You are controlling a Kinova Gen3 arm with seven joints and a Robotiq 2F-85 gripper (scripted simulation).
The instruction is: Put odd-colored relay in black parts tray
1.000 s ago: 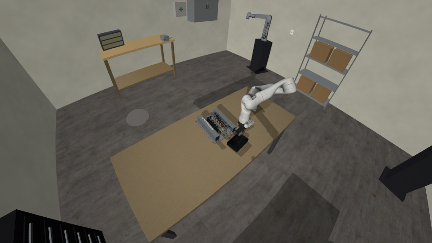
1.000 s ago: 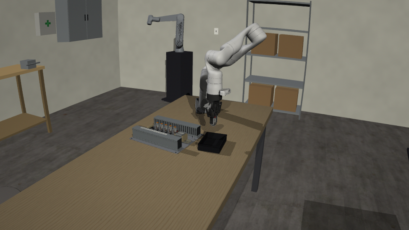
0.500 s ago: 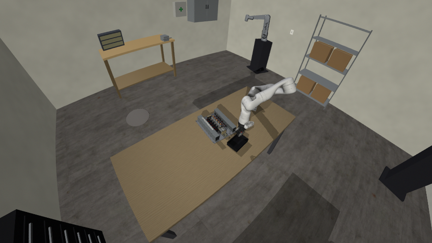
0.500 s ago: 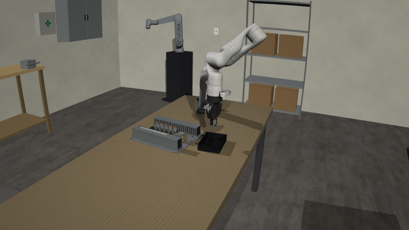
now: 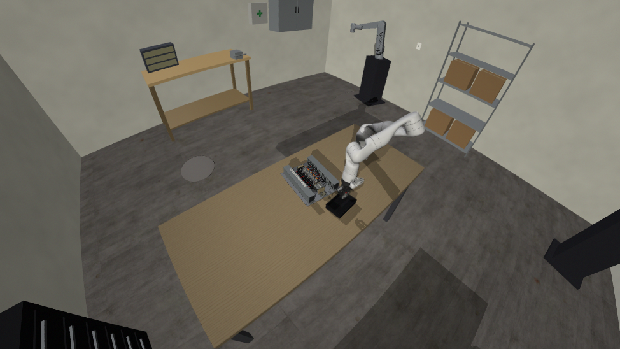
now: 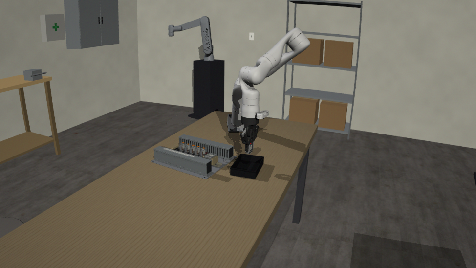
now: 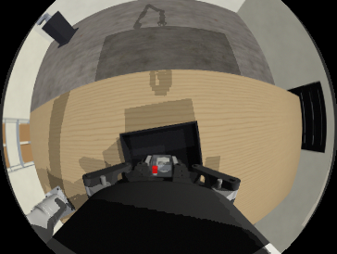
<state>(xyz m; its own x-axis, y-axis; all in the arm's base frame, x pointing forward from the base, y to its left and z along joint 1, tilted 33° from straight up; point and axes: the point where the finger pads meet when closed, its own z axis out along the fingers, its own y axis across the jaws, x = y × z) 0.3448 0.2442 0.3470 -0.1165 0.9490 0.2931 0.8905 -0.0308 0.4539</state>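
The black parts tray is 9 cm below my hand. The rest, counted from my hand: relay (1 cm below).
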